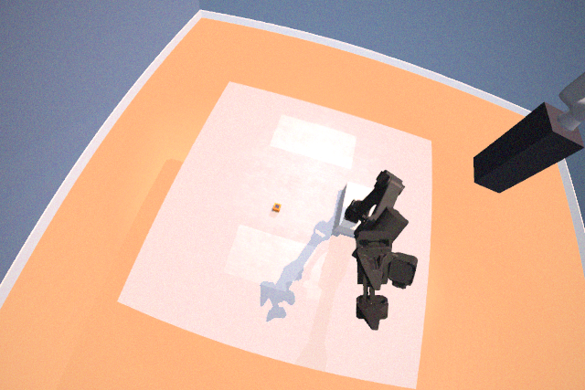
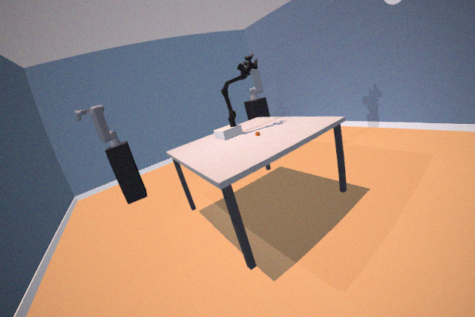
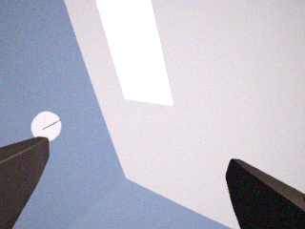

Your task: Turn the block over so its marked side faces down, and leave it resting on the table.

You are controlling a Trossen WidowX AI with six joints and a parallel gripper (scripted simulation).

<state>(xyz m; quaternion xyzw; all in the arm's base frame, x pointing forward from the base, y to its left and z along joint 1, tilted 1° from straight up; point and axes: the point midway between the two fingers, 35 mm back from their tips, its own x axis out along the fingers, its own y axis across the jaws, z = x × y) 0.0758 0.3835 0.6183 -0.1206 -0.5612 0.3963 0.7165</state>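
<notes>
Right now my gripper tip is 710 mm above the block, 350 mm to the left of it and 260 mm short of it.
</notes>
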